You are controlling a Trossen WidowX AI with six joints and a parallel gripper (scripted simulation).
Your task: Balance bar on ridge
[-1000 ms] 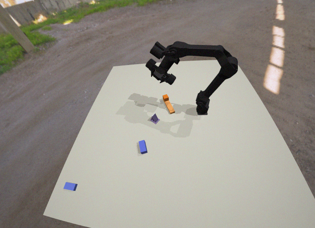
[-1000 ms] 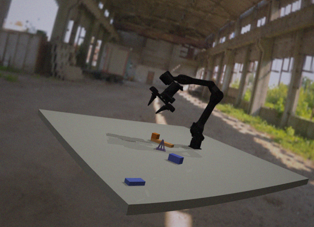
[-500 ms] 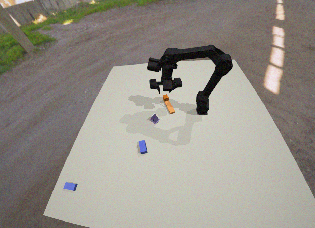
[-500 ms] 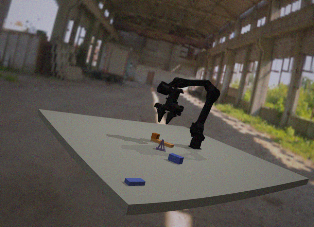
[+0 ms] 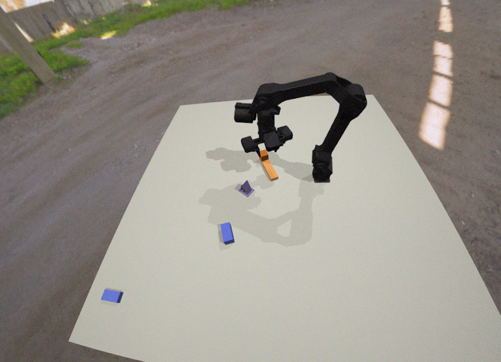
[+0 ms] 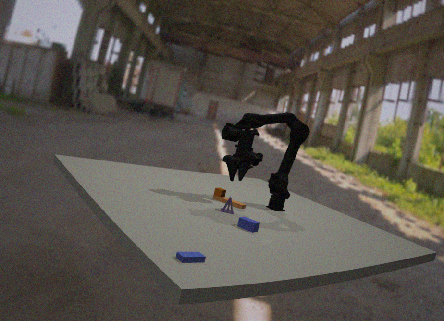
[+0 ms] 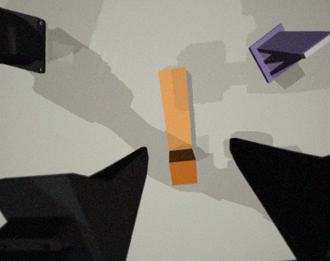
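Right now my gripper tip is 80 mm above the orange bar, 30 mm to the left of it and 10 mm short of it. From my gripper tip the other things lie so: blue block: 300 mm to the left, 140 mm ahead, 80 mm below.
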